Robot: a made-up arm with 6 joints.
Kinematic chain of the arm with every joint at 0, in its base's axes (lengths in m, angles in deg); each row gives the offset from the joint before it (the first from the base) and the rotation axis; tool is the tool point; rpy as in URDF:
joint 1: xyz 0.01 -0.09 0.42 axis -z
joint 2: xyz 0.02 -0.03 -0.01 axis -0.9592 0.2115 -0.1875
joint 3: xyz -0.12 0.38 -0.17 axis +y
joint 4: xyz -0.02 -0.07 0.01 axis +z
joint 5: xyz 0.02 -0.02 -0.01 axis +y
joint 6: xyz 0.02 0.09 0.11 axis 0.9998 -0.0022 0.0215
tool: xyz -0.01 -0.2 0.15 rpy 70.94 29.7 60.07
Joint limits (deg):
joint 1: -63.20..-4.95
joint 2: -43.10..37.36
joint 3: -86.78..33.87
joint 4: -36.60..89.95
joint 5: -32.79..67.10
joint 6: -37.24..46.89
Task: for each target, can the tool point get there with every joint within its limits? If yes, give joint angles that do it. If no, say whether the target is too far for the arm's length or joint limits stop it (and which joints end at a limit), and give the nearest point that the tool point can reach.
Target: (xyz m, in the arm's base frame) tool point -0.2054 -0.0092 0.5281
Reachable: yes | joints -36.72 -22.73 -47.80 80.05 -19.81 29.55
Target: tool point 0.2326 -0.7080 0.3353
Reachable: no: joint limits stop it (at a limit: joint 1, joint 2, joint 3, joint 4) | nearest point -0.0943 -0.3297 0.2339 | short by 0.510 m
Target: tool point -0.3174 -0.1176 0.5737
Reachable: yes | joints -49.31 -26.02 -62.78 74.87 9.90 16.87
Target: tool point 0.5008 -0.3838 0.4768
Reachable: no: joint limits stop it (at a limit: joint 1, joint 2, joint 4, joint 5, joint 6) | nearest point 0.1820 -0.1106 0.2430 | short by 0.481 m
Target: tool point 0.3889 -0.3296 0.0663
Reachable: no: joint limits stop it (at a limit: joint 1, joint 2, joint 3, joint 5, joint 6) | nearest point 0.1981 -0.1374 0.1201 | short by 0.276 m
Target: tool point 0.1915 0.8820 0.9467
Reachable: no: too far | nearest point -0.0079 0.4436 0.6780 | short by 0.551 m
